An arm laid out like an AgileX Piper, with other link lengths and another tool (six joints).
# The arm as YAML. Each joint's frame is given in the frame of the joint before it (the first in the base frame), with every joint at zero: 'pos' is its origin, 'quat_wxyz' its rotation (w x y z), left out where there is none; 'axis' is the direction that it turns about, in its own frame. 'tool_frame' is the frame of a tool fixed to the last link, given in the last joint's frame.
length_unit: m
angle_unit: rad
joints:
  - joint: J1
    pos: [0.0, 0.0, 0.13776]
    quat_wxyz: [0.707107, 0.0, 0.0, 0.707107]
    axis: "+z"
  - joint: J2
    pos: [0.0, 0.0, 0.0]
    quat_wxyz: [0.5, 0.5, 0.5, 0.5]
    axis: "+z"
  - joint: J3
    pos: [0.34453, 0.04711, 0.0]
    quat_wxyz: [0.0, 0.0, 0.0, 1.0]
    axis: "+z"
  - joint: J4
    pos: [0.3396, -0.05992, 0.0]
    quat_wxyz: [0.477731, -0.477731, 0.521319, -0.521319]
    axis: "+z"
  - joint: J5
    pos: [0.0, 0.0, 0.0]
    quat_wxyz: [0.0, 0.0, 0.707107, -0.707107]
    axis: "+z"
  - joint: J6
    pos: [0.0, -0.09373, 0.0]
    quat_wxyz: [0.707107, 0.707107, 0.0, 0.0]
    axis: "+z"
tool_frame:
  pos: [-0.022, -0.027, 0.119]
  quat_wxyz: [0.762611, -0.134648, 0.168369, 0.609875]
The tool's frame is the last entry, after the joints.
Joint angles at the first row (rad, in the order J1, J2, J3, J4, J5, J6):
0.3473 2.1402 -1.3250 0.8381 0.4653 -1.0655
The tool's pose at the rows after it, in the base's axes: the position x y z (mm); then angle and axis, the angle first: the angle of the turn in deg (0 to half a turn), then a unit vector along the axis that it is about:
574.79 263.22 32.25 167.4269 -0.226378 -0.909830 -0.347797
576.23 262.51 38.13 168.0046 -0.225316 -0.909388 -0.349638
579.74 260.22 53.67 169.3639 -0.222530 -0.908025 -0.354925
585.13 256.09 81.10 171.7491 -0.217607 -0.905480 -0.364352
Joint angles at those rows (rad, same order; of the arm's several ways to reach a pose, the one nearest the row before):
0.3471 2.1381 -1.3250 0.8379 0.4631 -1.0655
0.3461 2.1284 -1.3243 0.8364 0.4603 -1.0647
0.3418 2.1034 -1.3234 0.8336 0.4571 -1.0638
0.3344 2.0599 -1.3225 0.8297 0.4517 -1.0629

